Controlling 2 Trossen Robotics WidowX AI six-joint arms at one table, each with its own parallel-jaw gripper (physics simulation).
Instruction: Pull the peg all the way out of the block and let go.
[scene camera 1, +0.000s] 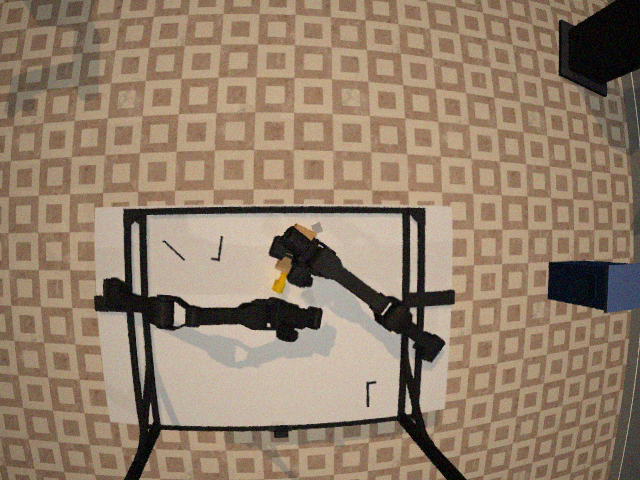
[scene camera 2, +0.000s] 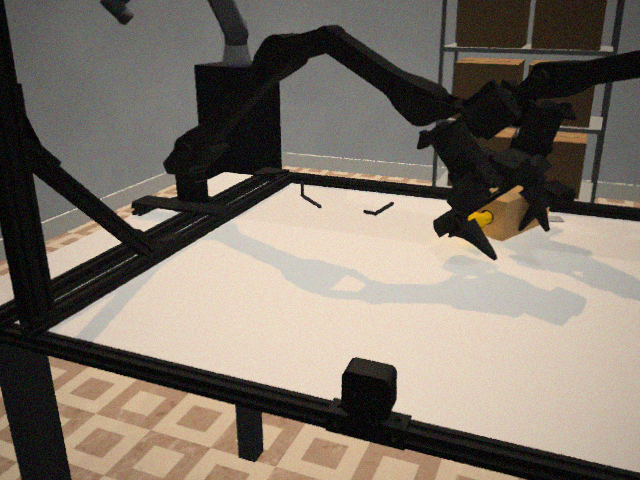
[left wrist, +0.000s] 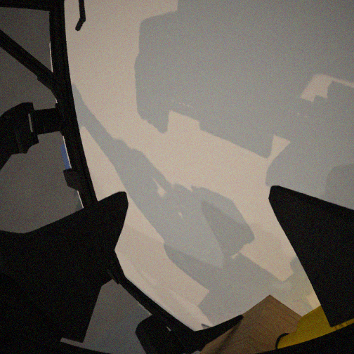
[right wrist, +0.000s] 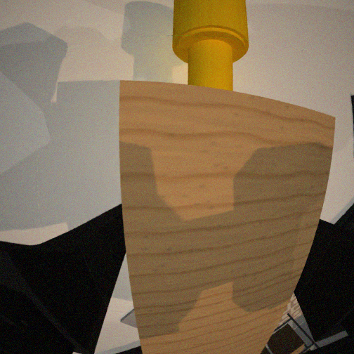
Scene:
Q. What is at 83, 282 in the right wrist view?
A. The right gripper.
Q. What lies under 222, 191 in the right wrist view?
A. A wooden block.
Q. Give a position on a wooden block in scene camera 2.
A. At 508, 210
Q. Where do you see the right gripper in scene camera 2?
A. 500, 220

